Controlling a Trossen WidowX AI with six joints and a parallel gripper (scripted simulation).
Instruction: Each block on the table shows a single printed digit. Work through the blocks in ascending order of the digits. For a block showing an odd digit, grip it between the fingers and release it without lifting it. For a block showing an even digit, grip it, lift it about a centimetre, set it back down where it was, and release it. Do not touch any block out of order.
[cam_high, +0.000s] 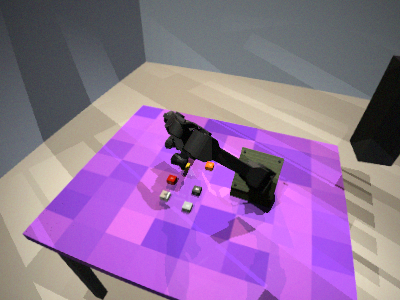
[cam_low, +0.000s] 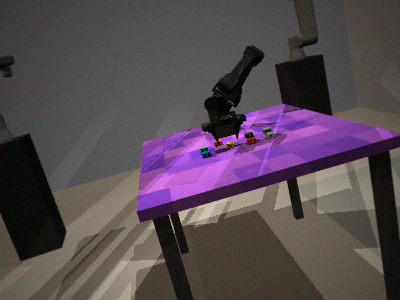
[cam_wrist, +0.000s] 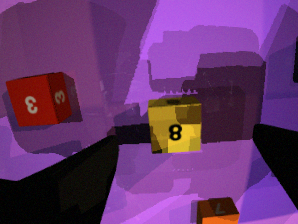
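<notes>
My gripper tip is 1 cm to the right of the yellow block and 2 cm above it. The rest, counted from my gripper tip: blue block (3 cm ahead, 11 cm to the right, 2 cm below); orange block (10 cm behind, 2 cm to the right, 2 cm below); red block (4 cm ahead, 9 cm to the left, 2 cm below).
</notes>
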